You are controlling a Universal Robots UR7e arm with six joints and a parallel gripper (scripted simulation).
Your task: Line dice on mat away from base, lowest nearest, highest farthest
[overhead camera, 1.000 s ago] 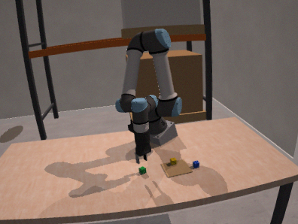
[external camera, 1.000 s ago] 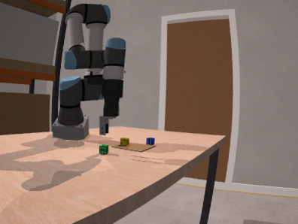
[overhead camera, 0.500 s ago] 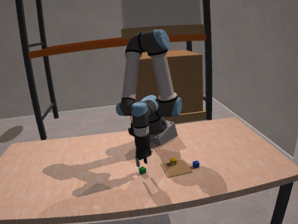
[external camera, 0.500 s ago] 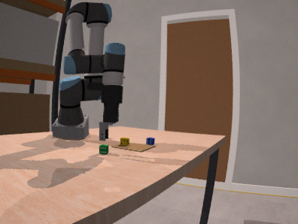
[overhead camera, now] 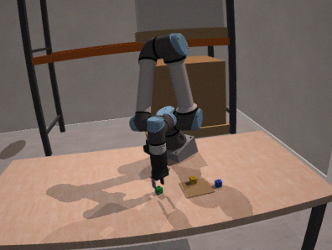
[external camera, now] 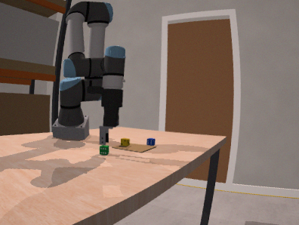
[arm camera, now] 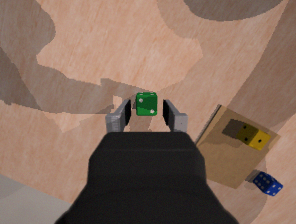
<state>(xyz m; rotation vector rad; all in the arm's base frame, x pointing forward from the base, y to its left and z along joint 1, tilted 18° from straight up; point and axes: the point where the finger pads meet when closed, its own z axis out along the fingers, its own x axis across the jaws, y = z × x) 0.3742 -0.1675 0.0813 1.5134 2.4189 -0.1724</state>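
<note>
Right now the green die is 4 cm below my hand. Also, from my hand: tan mat 2 cm ahead, 18 cm to the left, 5 cm below; then blue die 5 cm ahead, 29 cm to the left, 4 cm below; then yellow die 2 cm behind, 18 cm to the left, 4 cm below.
</note>
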